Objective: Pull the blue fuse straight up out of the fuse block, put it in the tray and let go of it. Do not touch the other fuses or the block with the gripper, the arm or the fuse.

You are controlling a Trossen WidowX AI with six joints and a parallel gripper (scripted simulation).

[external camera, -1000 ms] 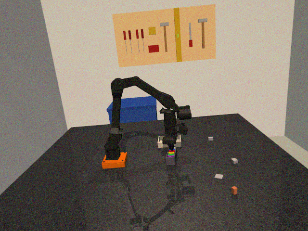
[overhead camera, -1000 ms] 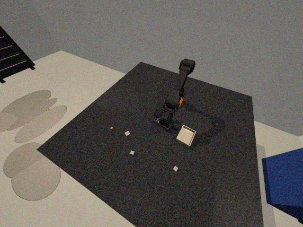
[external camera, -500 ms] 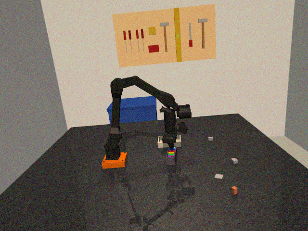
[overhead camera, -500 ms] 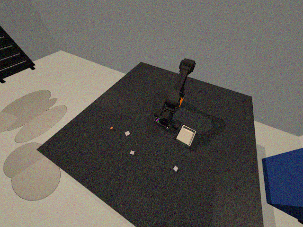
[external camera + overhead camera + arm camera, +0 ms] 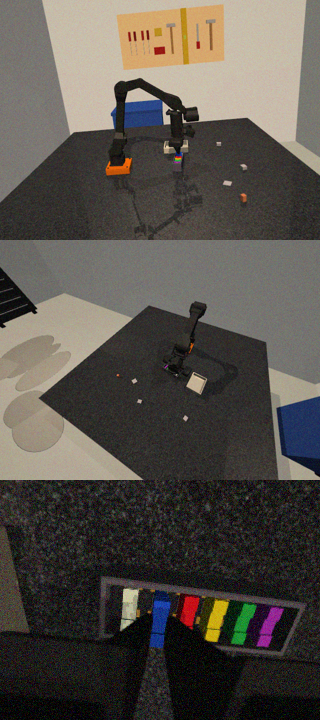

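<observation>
The white fuse lies 20 mm to the left of my gripper tip and 20 mm below it. The rest, counted from my gripper tip: red fuse (20 mm to the right, 20 mm below); blue fuse (10 mm below).
</observation>
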